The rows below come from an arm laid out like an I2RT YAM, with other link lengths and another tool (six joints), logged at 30 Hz.
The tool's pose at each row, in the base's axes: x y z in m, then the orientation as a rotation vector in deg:
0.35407 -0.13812 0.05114 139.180 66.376 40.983
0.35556 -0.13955 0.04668 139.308 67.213 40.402
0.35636 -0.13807 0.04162 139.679 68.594 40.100
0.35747 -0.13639 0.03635 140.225 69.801 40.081
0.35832 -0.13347 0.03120 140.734 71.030 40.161
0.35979 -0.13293 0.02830 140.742 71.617 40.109
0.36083 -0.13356 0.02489 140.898 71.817 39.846
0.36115 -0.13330 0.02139 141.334 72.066 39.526
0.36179 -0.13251 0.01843 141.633 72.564 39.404
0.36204 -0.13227 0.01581 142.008 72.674 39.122
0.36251 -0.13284 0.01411 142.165 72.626 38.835
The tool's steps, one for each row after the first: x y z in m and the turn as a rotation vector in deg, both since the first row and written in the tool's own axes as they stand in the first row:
-0.00162 -0.00051 0.00461 0.573 -0.156 -0.472
-0.00148 -0.00350 0.00903 1.585 0.072 -1.048
-0.00107 -0.00653 0.01377 2.624 0.476 -1.390
0.00021 -0.01040 0.01814 3.637 0.951 -1.737
0.00059 -0.01130 0.02129 3.947 1.083 -2.032
-0.00033 -0.01203 0.02471 4.197 0.981 -2.102
-0.00097 -0.01378 0.02770 4.696 0.895 -2.068
-0.00085 -0.01538 0.03039 5.195 0.997 -2.187
-0.00128 -0.01671 0.03263 5.572 0.890 -2.107
-0.00197 -0.01695 0.03434 5.699 0.703 -2.058

